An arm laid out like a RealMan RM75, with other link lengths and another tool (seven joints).
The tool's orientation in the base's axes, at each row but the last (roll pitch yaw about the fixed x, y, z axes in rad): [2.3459, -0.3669, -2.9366]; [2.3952, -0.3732, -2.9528]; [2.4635, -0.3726, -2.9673]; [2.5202, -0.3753, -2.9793]
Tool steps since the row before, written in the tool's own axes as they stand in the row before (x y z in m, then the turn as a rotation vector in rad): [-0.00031, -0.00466, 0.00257, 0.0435, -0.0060, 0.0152]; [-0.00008, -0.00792, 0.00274, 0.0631, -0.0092, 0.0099]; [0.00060, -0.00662, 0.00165, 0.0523, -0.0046, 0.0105]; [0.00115, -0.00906, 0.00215, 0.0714, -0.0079, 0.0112]
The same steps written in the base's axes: [-0.00123, -0.00171, -0.00490, -0.0464, -0.0028, 0.0017]; [-0.00183, -0.00438, -0.00691, -0.0625, -0.0120, 0.0104]; [-0.00179, -0.00450, -0.00485, -0.0525, -0.0062, 0.0087]; [-0.00261, -0.00662, -0.00611, -0.0705, -0.0114, 0.0134]
